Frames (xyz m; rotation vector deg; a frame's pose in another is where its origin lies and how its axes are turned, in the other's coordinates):
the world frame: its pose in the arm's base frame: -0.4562 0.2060 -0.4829 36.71 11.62 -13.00
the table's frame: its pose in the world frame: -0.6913 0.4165 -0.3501 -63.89 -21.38 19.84
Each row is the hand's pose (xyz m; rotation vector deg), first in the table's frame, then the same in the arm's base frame.
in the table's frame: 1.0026 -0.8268 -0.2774 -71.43 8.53 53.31
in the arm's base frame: 0.0515 0.1417 -0.0813 -102.08 10.61 53.04
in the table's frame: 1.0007 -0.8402 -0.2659 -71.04 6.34 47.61
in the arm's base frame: 0.0487 0.1348 -0.0652 -101.51 6.73 47.80
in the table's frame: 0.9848 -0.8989 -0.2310 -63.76 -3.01 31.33
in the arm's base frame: 0.0315 0.0965 -0.0091 -93.25 -7.20 34.11
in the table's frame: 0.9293 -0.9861 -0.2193 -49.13 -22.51 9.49
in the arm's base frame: -0.0183 0.0167 0.0354 -75.95 -32.07 17.92
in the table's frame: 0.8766 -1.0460 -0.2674 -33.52 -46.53 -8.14
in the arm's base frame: -0.0570 -0.0655 0.0150 -56.35 -59.38 7.07
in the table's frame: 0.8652 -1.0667 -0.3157 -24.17 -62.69 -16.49
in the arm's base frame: -0.0582 -0.1072 -0.0189 -43.97 -76.50 3.11
